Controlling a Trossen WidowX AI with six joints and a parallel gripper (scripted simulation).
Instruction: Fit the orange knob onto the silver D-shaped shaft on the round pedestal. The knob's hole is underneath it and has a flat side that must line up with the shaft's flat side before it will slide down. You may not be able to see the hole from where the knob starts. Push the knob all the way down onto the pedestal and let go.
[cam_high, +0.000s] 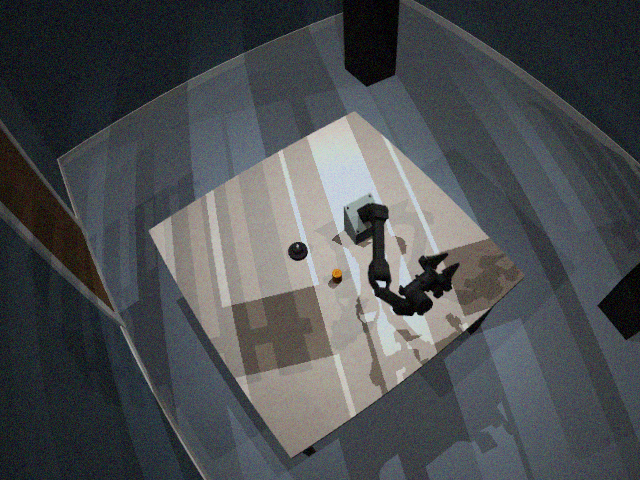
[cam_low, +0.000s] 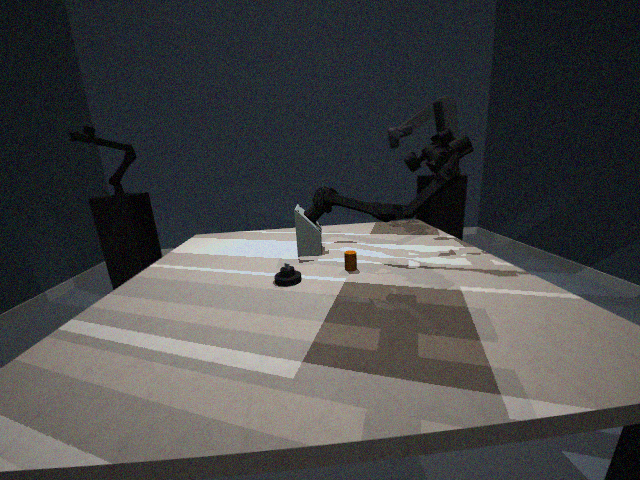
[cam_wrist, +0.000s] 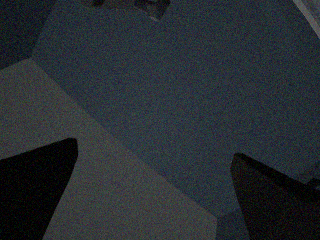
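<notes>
Right now my gripper tip is 280 mm short of the orange knob, 330 mm to the left of it and 360 mm above it. Also, from my gripper tip: round pedestal: 340 mm ahead, 540 mm to the right, 370 mm below.
</notes>
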